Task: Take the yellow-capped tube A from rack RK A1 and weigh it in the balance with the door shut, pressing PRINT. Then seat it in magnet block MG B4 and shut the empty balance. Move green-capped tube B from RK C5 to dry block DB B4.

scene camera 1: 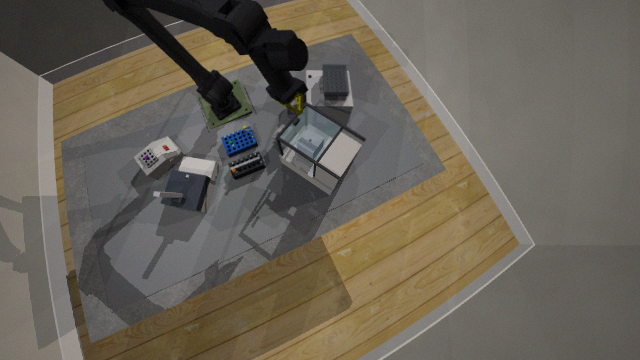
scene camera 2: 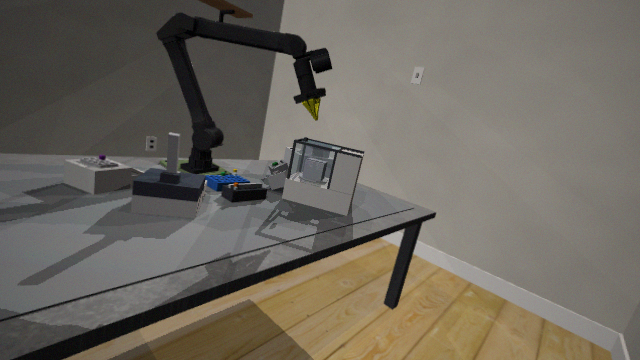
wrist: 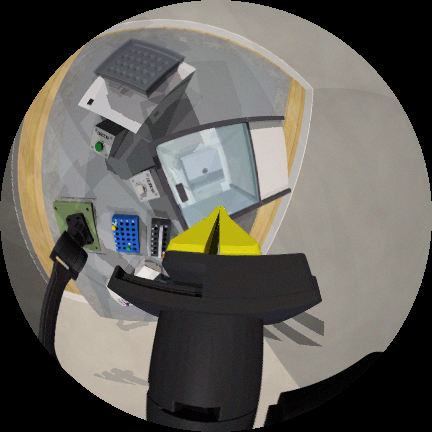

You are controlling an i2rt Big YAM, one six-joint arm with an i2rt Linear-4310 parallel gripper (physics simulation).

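My gripper [scene camera 1: 300,111] [scene camera 2: 316,119] [wrist: 219,211] is shut and empty, in the air above the balance's rear edge. The balance [scene camera 1: 342,155] [scene camera 2: 320,197] [wrist: 270,165] has a glass chamber with a pale block inside; I cannot tell its door's state. The yellow-capped tube [scene camera 1: 245,127] [scene camera 2: 235,171] [wrist: 114,228] stands at an edge of the blue rack [scene camera 1: 242,151] [scene camera 2: 220,186]. The green-capped tube [scene camera 1: 231,142] [scene camera 2: 224,173] [wrist: 128,248] stands in the same rack. A black block [scene camera 1: 248,173] [scene camera 2: 245,194] beside it carries an orange-capped tube [scene camera 1: 234,170]. The PRINT box [wrist: 142,187] stands beside the balance.
A white machine with a dark perforated block [scene camera 1: 335,80] [wrist: 140,65] stands behind the balance, near a green-button box [wrist: 100,146]. A white unit with a purple cap [scene camera 1: 146,157] [scene camera 2: 102,157] and a dark-topped box [scene camera 1: 187,190] [scene camera 2: 168,185] with an upright lever stand at left.
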